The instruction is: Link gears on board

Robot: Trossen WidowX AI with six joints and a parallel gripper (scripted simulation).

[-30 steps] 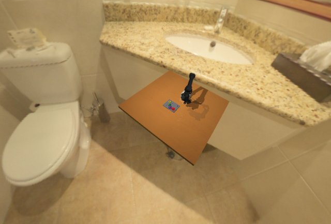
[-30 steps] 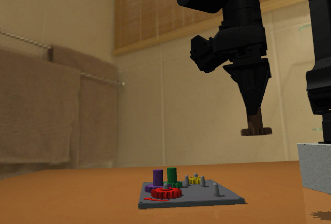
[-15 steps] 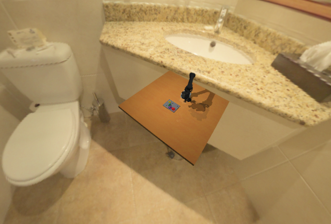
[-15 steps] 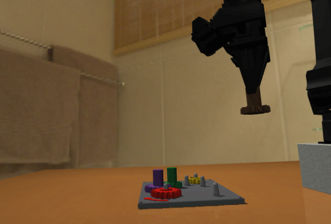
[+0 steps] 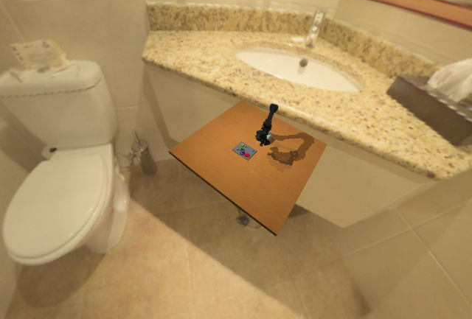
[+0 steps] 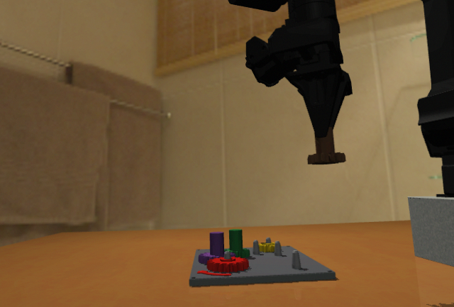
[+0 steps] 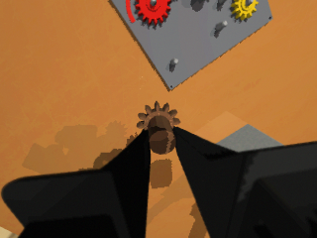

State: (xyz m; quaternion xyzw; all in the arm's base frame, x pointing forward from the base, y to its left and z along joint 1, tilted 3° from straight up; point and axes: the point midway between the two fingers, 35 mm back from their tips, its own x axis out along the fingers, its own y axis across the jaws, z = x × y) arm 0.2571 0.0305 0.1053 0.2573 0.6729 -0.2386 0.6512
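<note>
My gripper tip is 6 cm short of the green gear, 17 cm to the left of it and 14 cm above it. Round my gripper tip: red arrow (12 cm ahead, 8 cm to the right, 15 cm below); brown gear (1 cm below); red gear (9 cm ahead, 10 cm to the right, 14 cm below).
</note>
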